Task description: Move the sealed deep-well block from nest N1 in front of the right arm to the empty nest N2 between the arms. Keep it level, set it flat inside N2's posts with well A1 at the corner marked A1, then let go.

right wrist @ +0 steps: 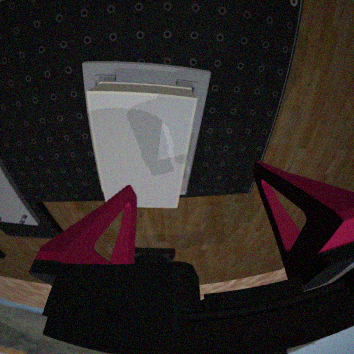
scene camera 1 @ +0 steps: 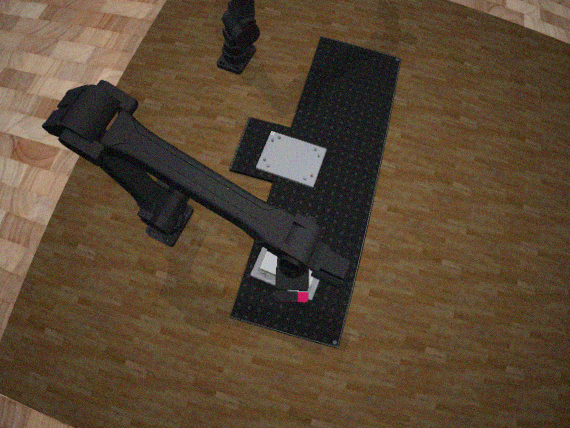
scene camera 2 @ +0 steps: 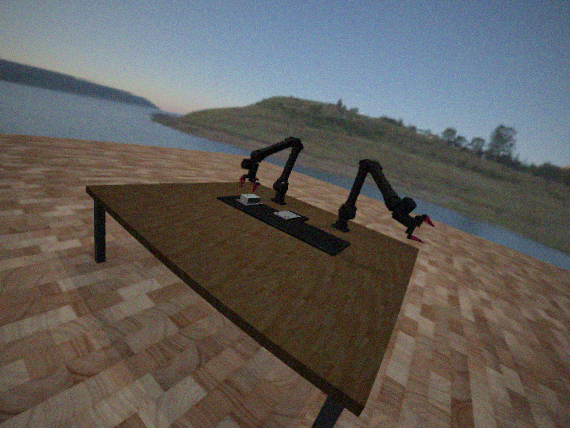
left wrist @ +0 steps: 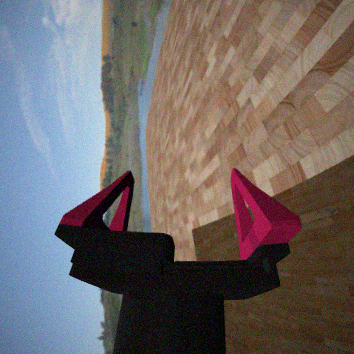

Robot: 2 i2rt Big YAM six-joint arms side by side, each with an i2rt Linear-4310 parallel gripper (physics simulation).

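Frame: origin at the left arm's base, x left, y back, z up, level; metres.
Seen in the pictures: left gripper, fingertip midpoint: (scene camera 2: 429, 234) (left wrist: 180, 173); right gripper, fingertip midpoint: (right wrist: 191, 179) (scene camera 1: 289, 276) (scene camera 2: 247, 189); left arm's base, origin of the base link: (scene camera 1: 236, 57) (scene camera 2: 340, 228); right arm's base, origin of the base link: (right wrist: 149, 254) (scene camera 1: 170, 221) (scene camera 2: 278, 202).
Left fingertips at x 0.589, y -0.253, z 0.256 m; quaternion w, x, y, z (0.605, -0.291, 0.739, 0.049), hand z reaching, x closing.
Pixels of each thing's top centre, then the offset from my left fingertips to it. Level surfaces: height alone.
- sealed deep-well block, middle of its top: (right wrist: 140, 162) (scene camera 1: 291, 262) (scene camera 2: 251, 196) dx -1.130, dy -0.171, dz -0.190 m
- nest N1, middle of its top: (right wrist: 143, 144) (scene camera 1: 290, 264) dx -1.130, dy -0.171, dz -0.225 m
- Nest N2, middle of its top: (scene camera 1: 292, 156) (scene camera 2: 287, 213) dx -0.857, dy -0.055, dz -0.221 m
- long black perforated board, its level: dz -0.243 m
- brown table, its level: dz -0.256 m
The sealed deep-well block (scene camera 1: 268, 263) (scene camera 2: 249, 198) (right wrist: 115, 165), white-topped, sits flat on nest N1 (scene camera 1: 257, 271) (right wrist: 145, 73), a grey plate. Nest N2 (scene camera 1: 291, 159) (scene camera 2: 287, 215) (right wrist: 12, 200) is a light plate with small posts at its corners and holds no block. The A1 mark cannot be made out. My right gripper (scene camera 1: 292, 287) (scene camera 2: 249, 188) (right wrist: 191, 179) is open and empty, a little above the block; in scene camera 1 the arm hides part of the block. My left gripper (scene camera 2: 428, 233) (left wrist: 180, 173) is open and empty, far from both nests, beyond the table's right edge in scene camera 2.
A long black perforated board (scene camera 1: 345, 120) (scene camera 2: 320, 240) (right wrist: 240, 65) lies under N1, with a side piece under N2. The right arm (scene camera 1: 200, 185) reaches across the board's lower part in scene camera 1. The left arm's base (scene camera 1: 236, 59) (scene camera 2: 341, 226) stands beyond N2 on the brown table (scene camera 1: 450, 225) (scene camera 2: 280, 280).
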